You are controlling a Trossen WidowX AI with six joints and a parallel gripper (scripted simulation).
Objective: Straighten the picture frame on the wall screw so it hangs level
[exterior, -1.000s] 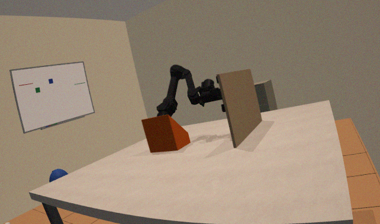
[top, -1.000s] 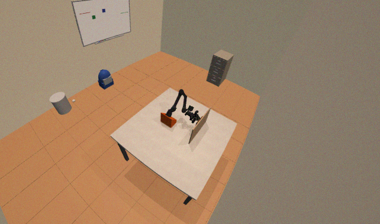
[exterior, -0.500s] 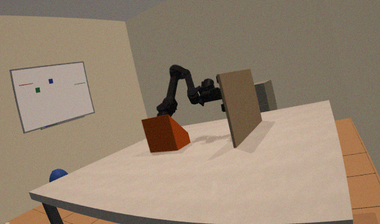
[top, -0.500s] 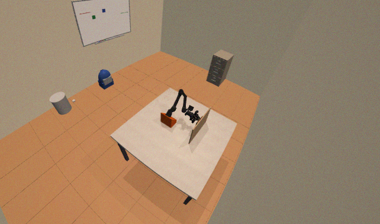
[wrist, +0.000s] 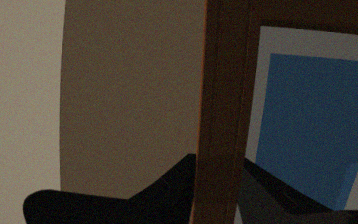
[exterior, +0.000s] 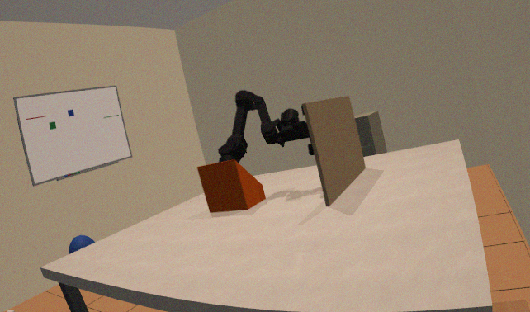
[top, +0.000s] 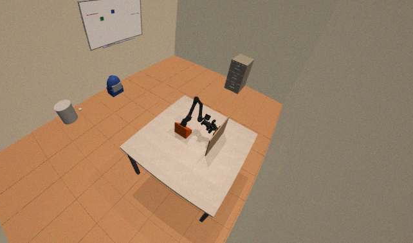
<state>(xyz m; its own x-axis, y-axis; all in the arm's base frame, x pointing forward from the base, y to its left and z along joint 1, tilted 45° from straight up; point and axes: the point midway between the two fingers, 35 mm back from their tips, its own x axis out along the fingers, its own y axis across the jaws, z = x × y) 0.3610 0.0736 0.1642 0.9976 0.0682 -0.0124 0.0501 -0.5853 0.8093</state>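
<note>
My gripper tip is now 50 mm above the picture frame and 10 mm to the left of it. From my gripper tip the other things lie so: wall panel: 60 mm below, 20 mm to the right, 20 mm ahead.
</note>
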